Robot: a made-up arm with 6 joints.
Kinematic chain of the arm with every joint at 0, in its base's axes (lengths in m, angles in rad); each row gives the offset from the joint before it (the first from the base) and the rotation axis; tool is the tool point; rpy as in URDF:
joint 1: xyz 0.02 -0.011 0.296 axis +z
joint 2: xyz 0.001 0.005 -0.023 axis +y
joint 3: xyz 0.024 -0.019 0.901 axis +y
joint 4: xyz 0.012 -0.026 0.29 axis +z
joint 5: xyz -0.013 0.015 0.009 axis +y
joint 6: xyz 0 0.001 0.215 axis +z
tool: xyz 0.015 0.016 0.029 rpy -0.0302 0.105 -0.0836
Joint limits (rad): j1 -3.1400..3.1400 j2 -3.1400..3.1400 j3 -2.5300..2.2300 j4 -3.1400..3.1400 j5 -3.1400..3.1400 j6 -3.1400..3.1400
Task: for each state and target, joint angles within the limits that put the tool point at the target. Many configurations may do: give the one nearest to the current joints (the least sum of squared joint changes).
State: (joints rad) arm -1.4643 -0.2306 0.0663 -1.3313 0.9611 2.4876
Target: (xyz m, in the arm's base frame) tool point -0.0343 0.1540 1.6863
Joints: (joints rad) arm -1.8795 -0.2271 0.2052 -1.2092 0.4393 2.4561
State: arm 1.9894 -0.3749 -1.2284 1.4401 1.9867 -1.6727
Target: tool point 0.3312 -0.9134 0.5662
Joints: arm 2.0886 -1.0833 -1.3433 1.5448 1.8652 -1.6743
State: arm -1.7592 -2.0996 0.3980 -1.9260 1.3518 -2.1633
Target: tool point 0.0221 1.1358 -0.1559
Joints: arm -1.8016 -2.0263 0.4680 -1.8548 1.5553 -2.1440
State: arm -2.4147 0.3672 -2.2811 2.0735 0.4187 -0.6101
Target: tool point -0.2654 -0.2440 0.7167
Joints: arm -2.6457 1.1816 -2.3494 2.0955 0.5764 -0.6102
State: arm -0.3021 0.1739 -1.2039 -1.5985 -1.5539 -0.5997
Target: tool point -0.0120 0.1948 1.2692
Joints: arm -0.1046 0.3037 -1.3688 -1.2688 -1.3529 -0.6374
